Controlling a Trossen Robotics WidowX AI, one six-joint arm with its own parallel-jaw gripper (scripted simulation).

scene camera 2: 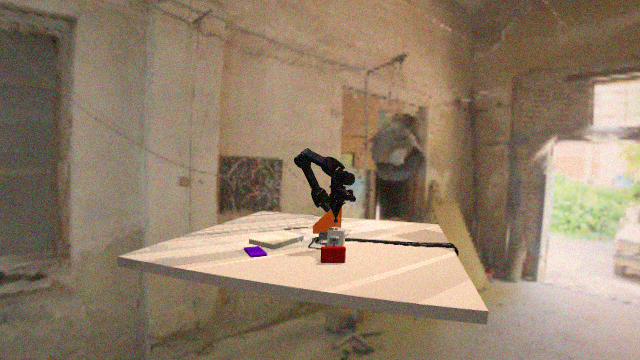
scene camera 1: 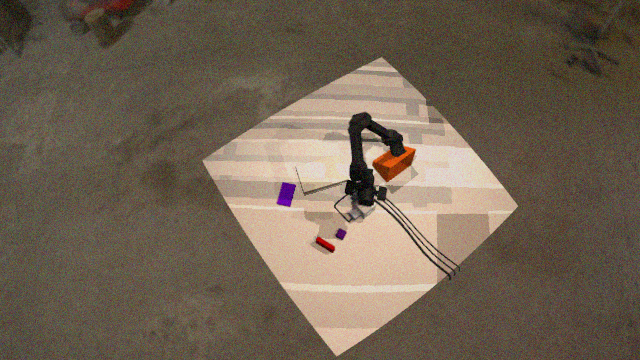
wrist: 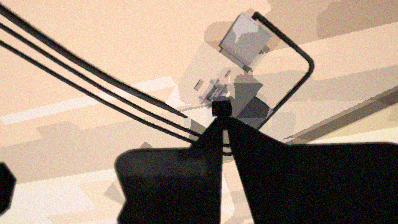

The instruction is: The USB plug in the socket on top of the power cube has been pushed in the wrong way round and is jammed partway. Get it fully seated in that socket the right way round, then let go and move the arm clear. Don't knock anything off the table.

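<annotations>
There is a flat pale slab (scene camera 1: 329,171), and it sits 210 cm from the lens.
</annotations>
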